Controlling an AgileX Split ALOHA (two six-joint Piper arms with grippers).
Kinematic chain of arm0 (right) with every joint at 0, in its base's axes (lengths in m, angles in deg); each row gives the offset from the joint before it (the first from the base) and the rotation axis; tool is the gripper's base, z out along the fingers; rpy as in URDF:
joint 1: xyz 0 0 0.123 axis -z
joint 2: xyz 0 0 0 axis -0.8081 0.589 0
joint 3: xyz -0.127 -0.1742 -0.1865 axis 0.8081 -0.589 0
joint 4: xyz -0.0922 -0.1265 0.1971 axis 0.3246 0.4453 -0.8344
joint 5: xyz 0 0 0 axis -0.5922 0.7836 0.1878
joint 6: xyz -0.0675 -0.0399 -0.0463 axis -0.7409 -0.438 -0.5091
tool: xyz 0 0 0 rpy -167.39 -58.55 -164.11
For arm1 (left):
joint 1: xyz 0 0 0.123 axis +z
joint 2: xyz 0 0 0 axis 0.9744 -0.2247 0
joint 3: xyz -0.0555 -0.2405 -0.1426 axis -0.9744 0.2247 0
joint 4: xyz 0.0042 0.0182 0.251 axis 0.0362 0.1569 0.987
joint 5: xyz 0 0 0 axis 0.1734 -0.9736 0.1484
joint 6: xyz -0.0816 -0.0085 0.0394 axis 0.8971 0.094 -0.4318
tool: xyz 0 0 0 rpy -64.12 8.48 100.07
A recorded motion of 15 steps. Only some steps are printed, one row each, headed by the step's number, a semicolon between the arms.
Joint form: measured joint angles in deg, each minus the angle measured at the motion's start. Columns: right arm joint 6, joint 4, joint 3, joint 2, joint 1, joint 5; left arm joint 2, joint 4, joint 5, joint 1, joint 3, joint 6.
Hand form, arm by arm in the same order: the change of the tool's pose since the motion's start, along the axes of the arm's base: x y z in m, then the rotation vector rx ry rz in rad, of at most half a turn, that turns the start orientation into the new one. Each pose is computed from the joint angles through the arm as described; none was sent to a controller.
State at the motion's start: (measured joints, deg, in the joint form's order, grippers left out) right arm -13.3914 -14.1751 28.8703 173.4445 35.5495 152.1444; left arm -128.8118 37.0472 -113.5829 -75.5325 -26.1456 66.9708
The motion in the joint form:
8: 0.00 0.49 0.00 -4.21 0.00 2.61; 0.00 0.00 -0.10 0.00 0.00 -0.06
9: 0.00 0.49 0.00 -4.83 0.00 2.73; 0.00 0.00 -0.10 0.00 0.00 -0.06
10: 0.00 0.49 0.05 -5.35 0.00 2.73; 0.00 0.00 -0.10 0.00 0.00 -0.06
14: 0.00 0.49 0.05 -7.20 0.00 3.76; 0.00 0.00 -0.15 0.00 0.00 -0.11
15: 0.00 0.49 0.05 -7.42 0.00 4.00; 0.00 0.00 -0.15 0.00 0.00 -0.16
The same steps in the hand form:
8: -0.0082 -0.0037 0.0319 -0.0003 -0.0298 -0.0017; -0.0001 -0.0001 0.0000 0.0001 0.0011 -0.0017
9: -0.0092 -0.0040 0.0366 0.0024 -0.0381 -0.0020; -0.0001 -0.0001 0.0000 0.0001 0.0011 -0.0017
10: -0.0099 -0.0042 0.0408 0.0056 -0.0475 -0.0020; -0.0001 -0.0001 0.0000 0.0001 0.0011 -0.0017
14: -0.0144 -0.0058 0.0544 0.0096 -0.0614 -0.0040; -0.0002 -0.0001 -0.0001 0.0003 0.0016 -0.0028
15: -0.0151 -0.0061 0.0560 0.0094 -0.0611 -0.0044; -0.0002 -0.0001 -0.0001 0.0006 0.0013 -0.0036

